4 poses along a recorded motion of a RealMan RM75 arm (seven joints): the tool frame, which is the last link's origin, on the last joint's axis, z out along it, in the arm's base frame.
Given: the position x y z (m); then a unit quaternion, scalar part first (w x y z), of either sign.
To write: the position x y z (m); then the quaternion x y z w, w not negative. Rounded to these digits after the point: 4 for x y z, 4 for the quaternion.
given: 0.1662 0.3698 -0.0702 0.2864 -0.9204 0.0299 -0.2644
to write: 0.1662 0.3698 -0.0702 -0.9204 0.0299 -0.2644 0.2864
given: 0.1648 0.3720 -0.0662 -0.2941 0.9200 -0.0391 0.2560
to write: 0.1648 0.3720 -0.0662 -0.9200 0.0391 -0.2560 0.2941
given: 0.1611 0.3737 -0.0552 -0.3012 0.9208 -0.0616 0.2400
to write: 0.1611 0.3737 -0.0552 -0.9208 0.0616 -0.2400 0.3012
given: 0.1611 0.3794 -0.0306 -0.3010 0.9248 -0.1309 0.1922
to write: 0.1611 0.3794 -0.0306 -0.9248 0.1309 -0.1922 0.3010
